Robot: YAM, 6 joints.
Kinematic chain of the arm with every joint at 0, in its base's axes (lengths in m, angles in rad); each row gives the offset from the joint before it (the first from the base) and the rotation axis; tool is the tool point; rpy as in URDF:
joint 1: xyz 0 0 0.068 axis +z
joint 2: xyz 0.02 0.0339 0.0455 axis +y
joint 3: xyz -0.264 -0.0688 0 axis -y
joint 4: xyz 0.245 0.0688 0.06 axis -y
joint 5: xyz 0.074 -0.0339 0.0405 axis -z
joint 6: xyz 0.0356 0 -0.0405 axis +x
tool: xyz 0 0 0 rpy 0 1.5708 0
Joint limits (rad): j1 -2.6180..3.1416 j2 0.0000..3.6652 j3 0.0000..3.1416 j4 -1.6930..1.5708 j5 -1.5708..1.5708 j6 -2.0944..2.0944
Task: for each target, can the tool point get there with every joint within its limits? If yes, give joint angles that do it. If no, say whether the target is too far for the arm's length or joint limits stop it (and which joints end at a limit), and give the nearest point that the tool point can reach.
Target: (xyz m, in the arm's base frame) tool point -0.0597 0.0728 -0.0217
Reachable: yes | joints 2.0877 2.9428 0.7605 -1.4271 -0.4649 0.3656
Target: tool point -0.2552 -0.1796 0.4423
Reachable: yes | joints 0.5796 0.2950 2.3495 -1.4318 0.2980 1.0445
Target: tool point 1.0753 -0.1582 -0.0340
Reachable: no: too far | nearest point 0.6331 -0.0931 0.0278 | short by 0.451 m
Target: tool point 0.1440 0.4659 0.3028
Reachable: yes | joints 1.2490 2.0135 1.5608 0.4890 -0.3079 -1.5106
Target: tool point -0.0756 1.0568 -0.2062
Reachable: no: too far | nearest point -0.0441 0.6166 -0.0705 | short by 0.462 m
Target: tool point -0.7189 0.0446 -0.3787
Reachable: no: too far | nearest point -0.5352 0.0332 -0.2381 | short by 0.232 m
